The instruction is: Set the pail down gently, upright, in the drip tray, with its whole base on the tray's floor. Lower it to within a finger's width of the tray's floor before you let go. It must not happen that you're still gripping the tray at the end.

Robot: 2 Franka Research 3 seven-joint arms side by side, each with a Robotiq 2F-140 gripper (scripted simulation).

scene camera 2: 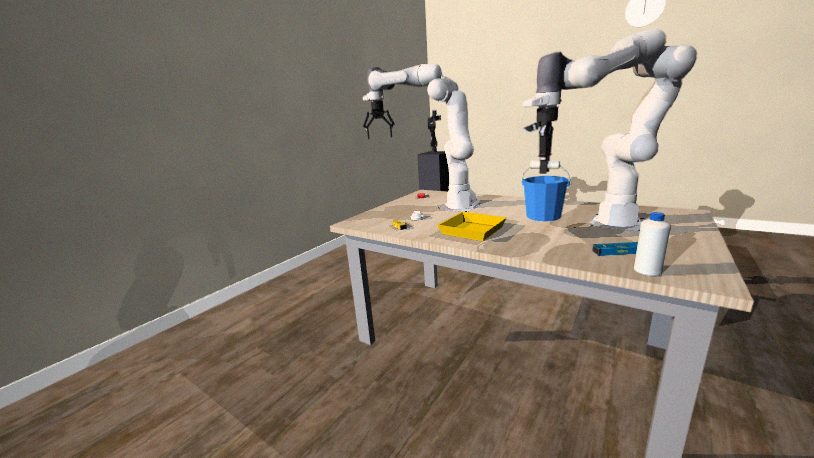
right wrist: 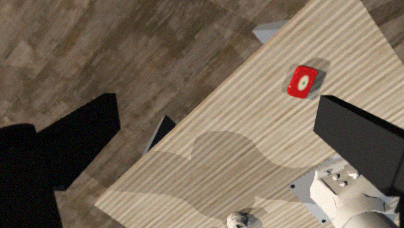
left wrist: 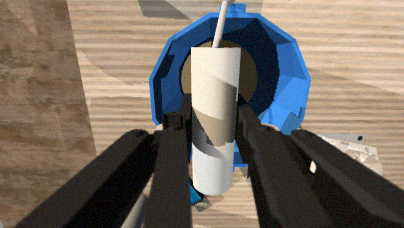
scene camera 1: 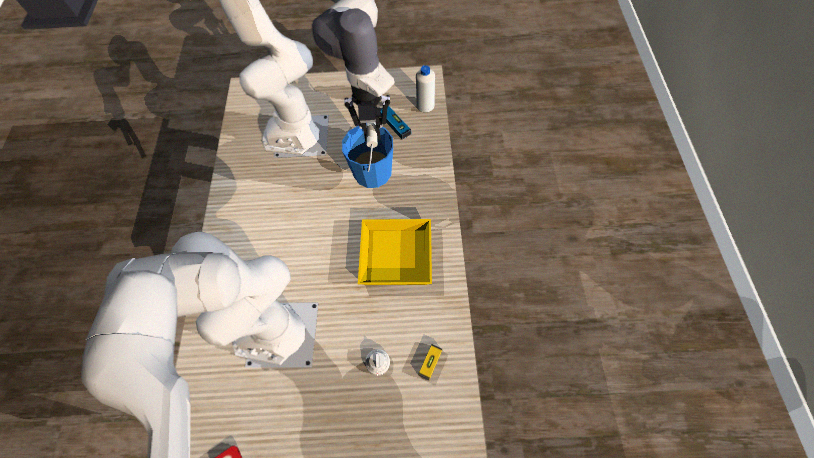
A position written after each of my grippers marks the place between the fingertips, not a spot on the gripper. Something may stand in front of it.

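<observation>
In scene camera 1 I can see my left gripper (scene camera 1: 372,137), along with a blue pail (scene camera 1: 357,154), a yellow drip tray (scene camera 1: 392,251) and a white bottle (scene camera 1: 425,78). Scene camera 2 gives me the bottle (scene camera 2: 654,232) again, and it shows the pail (scene camera 2: 544,195) and the tray (scene camera 2: 474,226) too. The right wrist view has my right gripper (right wrist: 216,112) in it. The blue pail, though, is out of frame in the right wrist view, and the yellow drip tray is out of frame in the right wrist view as well.
</observation>
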